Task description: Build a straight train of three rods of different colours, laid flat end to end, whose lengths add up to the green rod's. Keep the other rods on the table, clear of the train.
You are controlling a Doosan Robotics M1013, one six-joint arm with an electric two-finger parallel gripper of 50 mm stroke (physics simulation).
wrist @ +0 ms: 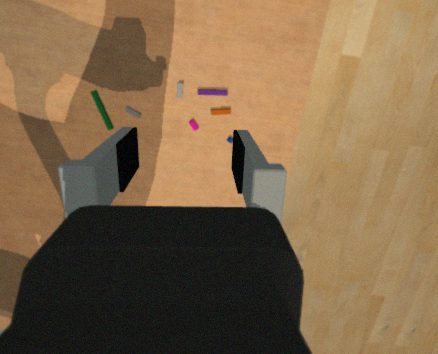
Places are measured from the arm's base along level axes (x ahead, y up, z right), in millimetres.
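Pixels of known places: gripper, fingertip midpoint: (185,148).
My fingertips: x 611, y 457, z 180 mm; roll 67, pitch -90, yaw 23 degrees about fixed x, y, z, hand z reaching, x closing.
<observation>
Behind a point stands the place of what it marks.
My gripper (185,148) @(x 611, y 457, z 180 mm) is open and empty, high above the table. The long green rod (102,110) @(x 557, y -25, z -11 mm) lies slanted at the left, in shadow. A grey rod (133,112) @(x 555, y -25, z 50 mm) lies slanted just right of it. A light grey rod (180,90) @(x 601, y -25, z 144 mm) lies upright in the view, left of the purple rod (212,92) @(x 599, y -25, z 208 mm). The orange rod (221,111) @(x 562, y -25, z 227 mm) lies below the purple one, almost parallel and apart from it. The short magenta rod (194,125) @(x 532, y -25, z 173 mm) lies slanted to its lower left. A tiny blue rod (230,140) @(x 502, y -25, z 249 mm) shows beside the right fingertip, which may hide part of it.
The brown wooden table top (250,45) @(x 688, y -35, z 279 mm) carries the rods, and its edge runs down the view right of them. Beyond that edge is the pale plank floor (370,200). Dark arm shadows fall across the table's left part. The gripper body hides the lower middle.
</observation>
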